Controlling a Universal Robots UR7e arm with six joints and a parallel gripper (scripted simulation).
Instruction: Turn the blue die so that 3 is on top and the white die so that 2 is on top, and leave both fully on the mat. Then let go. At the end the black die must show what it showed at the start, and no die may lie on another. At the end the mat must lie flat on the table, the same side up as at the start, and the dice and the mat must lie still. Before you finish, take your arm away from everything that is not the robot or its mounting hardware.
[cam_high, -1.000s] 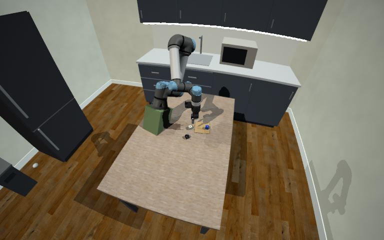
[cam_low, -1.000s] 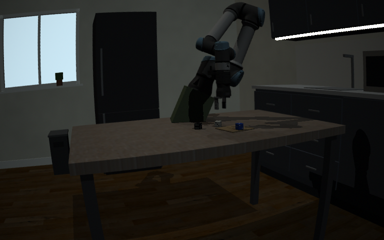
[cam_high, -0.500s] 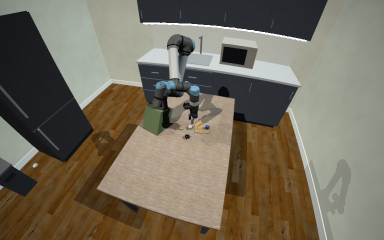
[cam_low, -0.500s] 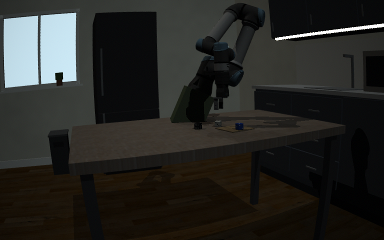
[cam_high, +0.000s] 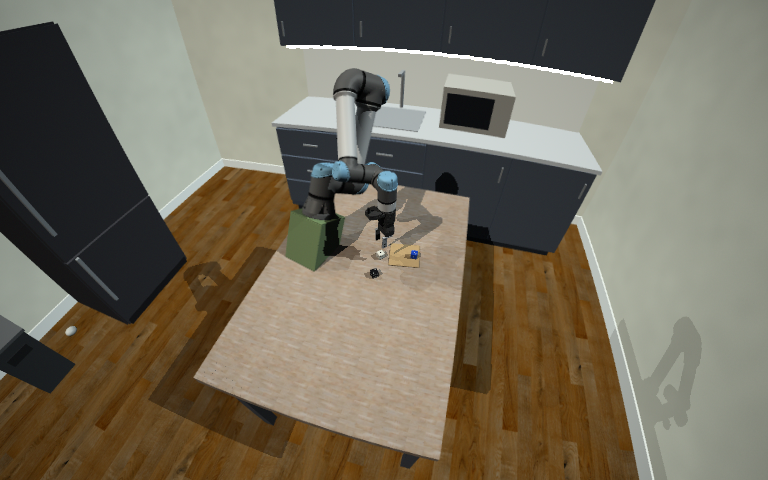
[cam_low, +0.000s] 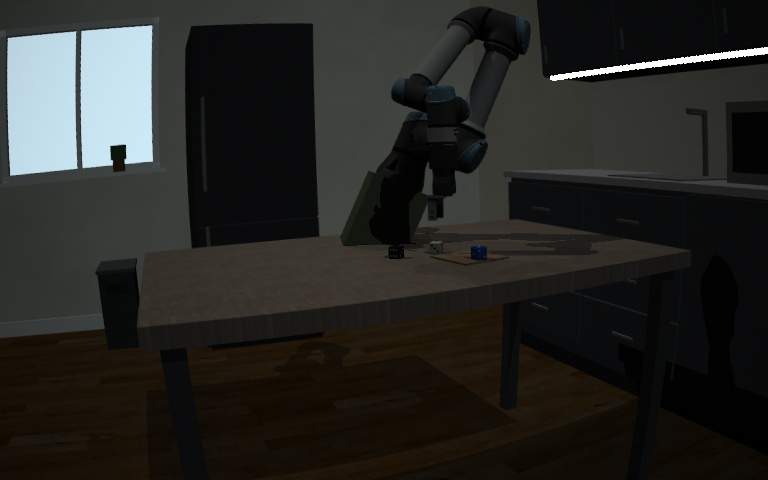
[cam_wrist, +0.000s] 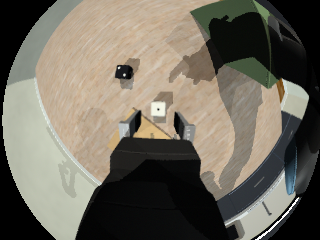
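Right now my hand is 9 cm above the white die. From my hand the other things lie so: black die 2 cm ahead, 11 cm to the right, 9 cm below; blue die 14 cm ahead, 6 cm to the left, 9 cm below; tan mat 10 cm ahead, 5 cm to the left, 11 cm below.
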